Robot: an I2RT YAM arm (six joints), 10 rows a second.
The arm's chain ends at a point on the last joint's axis. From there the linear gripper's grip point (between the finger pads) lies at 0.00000 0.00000 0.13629 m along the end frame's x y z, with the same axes.
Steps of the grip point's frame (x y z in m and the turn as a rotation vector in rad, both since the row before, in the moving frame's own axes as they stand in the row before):
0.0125 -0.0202 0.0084 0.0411 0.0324 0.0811
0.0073 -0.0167 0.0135 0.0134 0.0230 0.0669
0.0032 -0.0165 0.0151 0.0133 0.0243 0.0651
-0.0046 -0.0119 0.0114 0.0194 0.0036 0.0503
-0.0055 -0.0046 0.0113 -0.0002 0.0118 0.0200
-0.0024 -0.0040 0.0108 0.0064 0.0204 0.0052
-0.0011 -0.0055 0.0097 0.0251 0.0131 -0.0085
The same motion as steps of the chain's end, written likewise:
0.0079 -0.0148 0.0086 0.0411 0.0324 0.0811
0.0041 -0.0150 0.0135 0.0134 0.0230 0.0669
-0.0002 -0.0148 0.0152 0.0133 0.0243 0.0651
-0.0052 -0.0093 0.0114 0.0194 0.0036 0.0503
-0.0071 -0.0046 0.0113 -0.0002 0.0118 0.0200
-0.0052 -0.0031 0.0108 0.0064 0.0204 0.0052
-0.0029 -0.0021 0.0098 0.0251 0.0131 -0.0085

